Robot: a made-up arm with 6 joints. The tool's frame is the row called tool. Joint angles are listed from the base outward.
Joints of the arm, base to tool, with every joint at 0 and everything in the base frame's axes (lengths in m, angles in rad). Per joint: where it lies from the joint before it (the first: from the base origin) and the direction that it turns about. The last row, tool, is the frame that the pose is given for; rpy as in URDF.
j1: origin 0 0 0.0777 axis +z
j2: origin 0 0 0 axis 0.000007 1 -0.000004
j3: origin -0.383 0 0.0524 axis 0.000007 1 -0.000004
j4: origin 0.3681 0 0.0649 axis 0.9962 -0.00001 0.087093
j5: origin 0 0 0 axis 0.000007 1 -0.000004
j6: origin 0.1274 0 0.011 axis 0.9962 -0.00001 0.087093
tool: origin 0 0 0 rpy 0 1.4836 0
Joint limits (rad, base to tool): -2.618..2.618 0..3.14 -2.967..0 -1.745..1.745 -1.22..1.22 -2.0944..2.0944
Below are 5 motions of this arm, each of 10 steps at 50 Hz.
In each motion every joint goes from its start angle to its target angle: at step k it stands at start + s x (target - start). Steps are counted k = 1, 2, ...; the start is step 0. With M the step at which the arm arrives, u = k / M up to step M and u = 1 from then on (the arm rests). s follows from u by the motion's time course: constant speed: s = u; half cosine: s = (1 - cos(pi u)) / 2; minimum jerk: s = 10 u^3 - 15 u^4 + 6 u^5.
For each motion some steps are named. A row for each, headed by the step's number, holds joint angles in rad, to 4 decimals.
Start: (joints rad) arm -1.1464 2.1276 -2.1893 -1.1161 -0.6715 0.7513
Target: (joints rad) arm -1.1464 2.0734 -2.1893 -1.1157 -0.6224 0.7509
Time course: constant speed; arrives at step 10
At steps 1, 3, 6, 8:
1: -1.1464 2.1222 -2.1893 -1.1161 -0.6666 0.7513
3: -1.1464 2.1113 -2.1893 -1.1160 -0.6568 0.7512
6: -1.1464 2.0951 -2.1893 -1.1159 -0.6420 0.7511
8: -1.1464 2.0842 -2.1893 -1.1158 -0.6322 0.7510

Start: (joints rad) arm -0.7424 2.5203 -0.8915 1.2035 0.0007 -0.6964
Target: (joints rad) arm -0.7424 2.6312 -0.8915 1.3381 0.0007 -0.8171
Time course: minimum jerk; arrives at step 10
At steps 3, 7, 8, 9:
3: -0.7424 2.5384 -0.8915 1.2255 0.0007 -0.7161
7: -0.7424 2.6131 -0.8915 1.3161 0.0007 -0.7974
8: -0.7424 2.6248 -0.8915 1.3303 0.0007 -0.8101
9: -0.7424 2.6303 -0.8915 1.3369 0.0007 -0.8161

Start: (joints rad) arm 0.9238 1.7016 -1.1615 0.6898 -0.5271 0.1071
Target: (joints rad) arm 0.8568 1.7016 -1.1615 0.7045 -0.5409 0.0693
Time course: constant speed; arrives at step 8
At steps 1, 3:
1: 0.9154 1.7016 -1.1615 0.6916 -0.5288 0.1024
3: 0.8987 1.7016 -1.1615 0.6953 -0.5323 0.0929

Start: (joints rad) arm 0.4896 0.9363 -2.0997 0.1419 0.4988 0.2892
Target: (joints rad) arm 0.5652 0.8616 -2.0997 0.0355 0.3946 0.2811
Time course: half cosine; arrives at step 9
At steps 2, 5, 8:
2: 0.4984 0.9276 -2.0997 0.1295 0.4866 0.2883
5: 0.5340 0.8925 -2.0997 0.0795 0.4377 0.2844
8: 0.5629 0.8639 -2.0997 0.0387 0.3977 0.2813

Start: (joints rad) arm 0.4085 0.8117 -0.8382 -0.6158 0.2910 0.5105
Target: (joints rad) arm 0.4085 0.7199 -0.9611 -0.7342 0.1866 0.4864
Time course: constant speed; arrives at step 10
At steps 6, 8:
6: 0.4085 0.7566 -0.9119 -0.6868 0.2284 0.4960
8: 0.4085 0.7383 -0.9365 -0.7105 0.2075 0.4912

